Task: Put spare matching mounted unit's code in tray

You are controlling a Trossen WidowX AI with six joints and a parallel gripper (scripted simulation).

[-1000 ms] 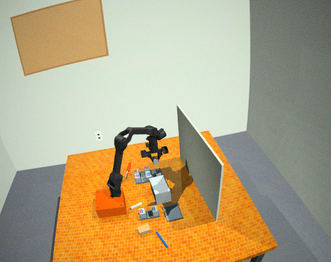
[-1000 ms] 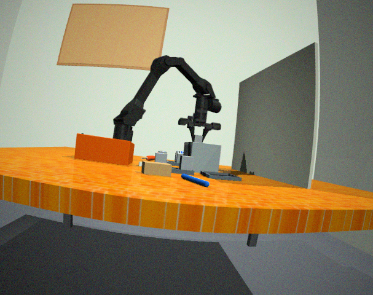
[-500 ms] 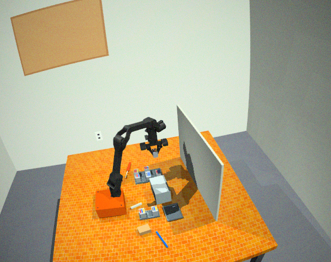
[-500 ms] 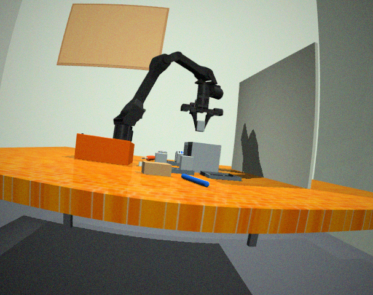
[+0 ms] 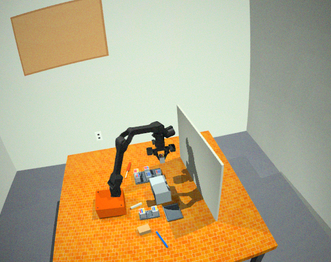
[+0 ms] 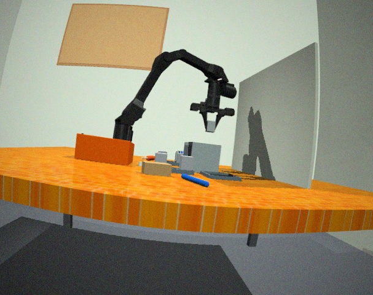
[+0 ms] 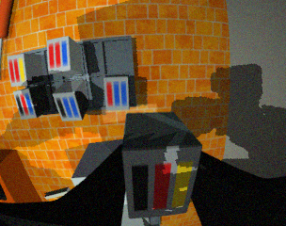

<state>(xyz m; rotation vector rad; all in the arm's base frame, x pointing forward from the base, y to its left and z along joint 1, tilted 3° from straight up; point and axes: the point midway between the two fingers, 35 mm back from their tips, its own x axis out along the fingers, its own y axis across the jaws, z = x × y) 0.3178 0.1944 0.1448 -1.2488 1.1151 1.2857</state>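
Right now the dark grey tray is 340 mm to the right of my gripper tip, 160 mm below it and 30 mm ahead of it. From my gripper tip the other things lie so: mounted unit 160 mm to the right, 110 mm below, 30 mm behind; then grey spare 20 mm above; then tall white panel 220 mm ahead, 110 mm to the right, 60 mm above.
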